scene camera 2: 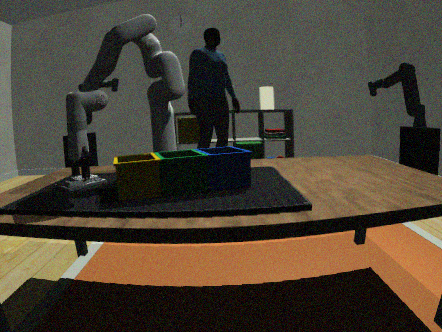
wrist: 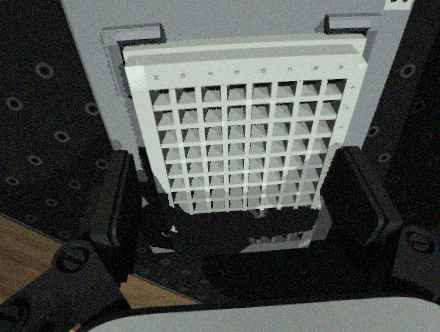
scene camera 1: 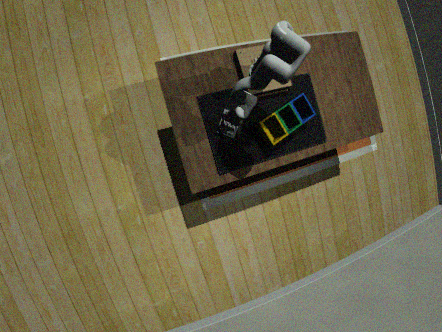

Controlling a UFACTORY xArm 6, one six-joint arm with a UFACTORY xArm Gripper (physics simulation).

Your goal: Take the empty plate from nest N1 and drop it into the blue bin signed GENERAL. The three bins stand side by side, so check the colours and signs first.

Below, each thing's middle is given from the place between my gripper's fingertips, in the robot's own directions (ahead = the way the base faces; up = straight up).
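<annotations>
The white plate (wrist: 241,133) is what I measure my gripper from: my gripper is 10 mm above the plate and 10 mm short of it. The grey nest (wrist: 119,116) is 10 mm ahead of my hand and 20 mm below it.
</annotations>
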